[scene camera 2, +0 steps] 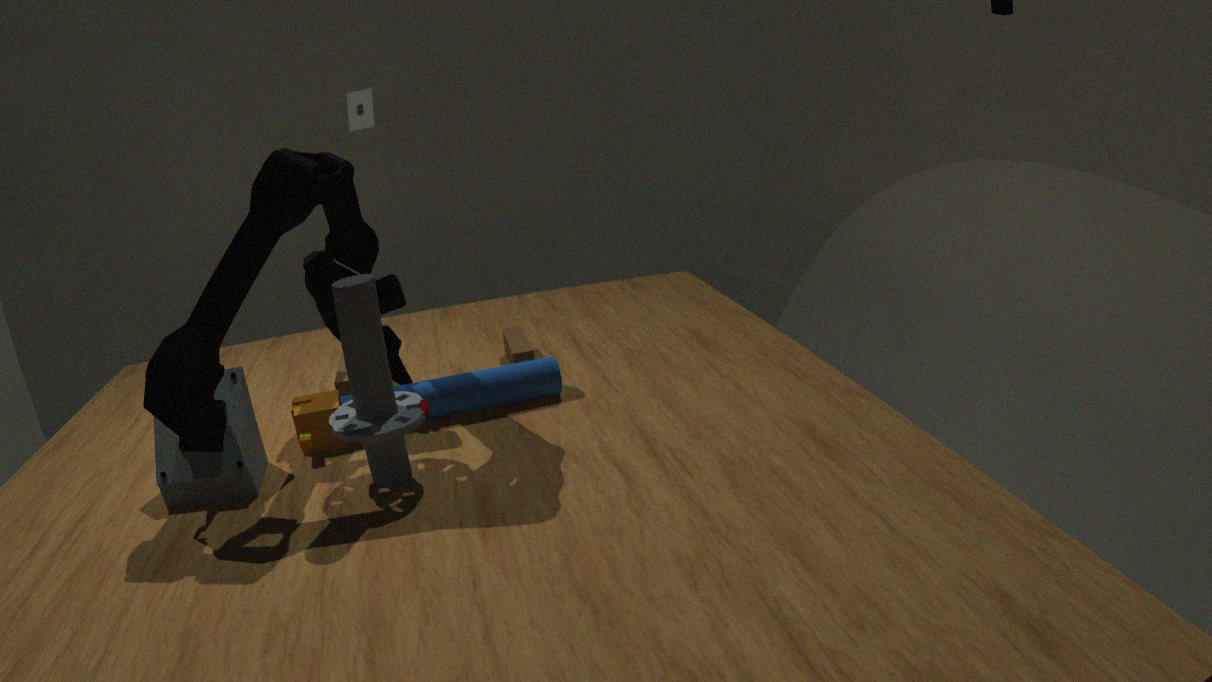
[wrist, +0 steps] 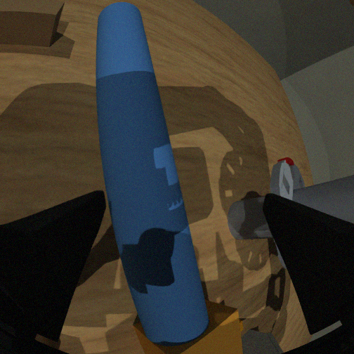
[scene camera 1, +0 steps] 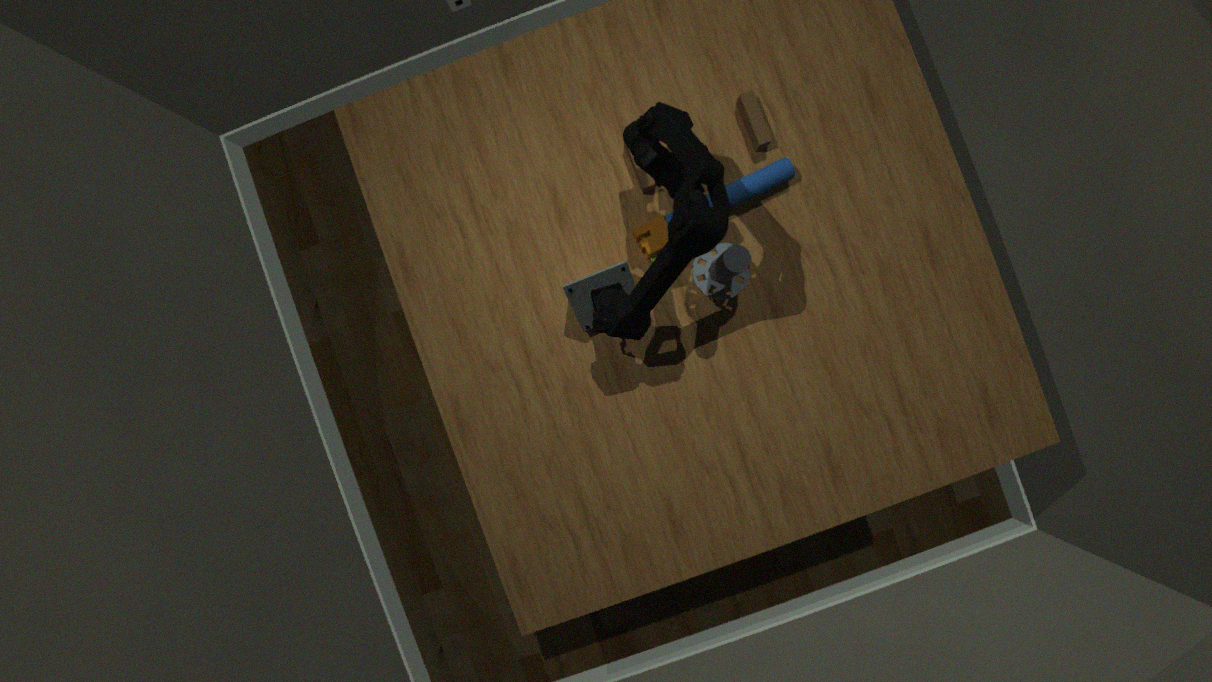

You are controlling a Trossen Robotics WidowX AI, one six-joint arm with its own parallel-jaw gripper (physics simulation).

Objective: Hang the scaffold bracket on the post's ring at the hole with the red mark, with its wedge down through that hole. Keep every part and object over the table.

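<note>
The scaffold bracket lies on the table, its blue tube (scene camera 1: 767, 178) (scene camera 2: 500, 388) (wrist: 135, 135) joined to an orange head (scene camera 1: 652, 233) (scene camera 2: 320, 424) (wrist: 215, 335). A small yellow-green part (scene camera 2: 305, 436) shows low on the head; I cannot make out the wedge clearly. The grey post (scene camera 1: 735, 258) (scene camera 2: 364, 347) (wrist: 325, 197) stands upright beside the bracket, with a holed ring (scene camera 1: 716, 251) (scene camera 2: 377, 433) around it. The red mark (scene camera 2: 424, 407) (wrist: 287, 161) is on the ring's tube side. My gripper (wrist: 186, 201) is open and empty above the tube, which shows nearer the left finger. The arm hides the fingers in scene camera 1.
A wooden block (scene camera 1: 755, 122) (scene camera 2: 517, 343) (wrist: 25, 27) lies beyond the tube's free end. Another block (scene camera 1: 641, 172) (scene camera 2: 341, 381) lies behind the orange head, partly hidden. The arm's grey base plate (scene camera 1: 584, 292) (scene camera 2: 245, 424) is near the head. The post stands close to the right finger's side.
</note>
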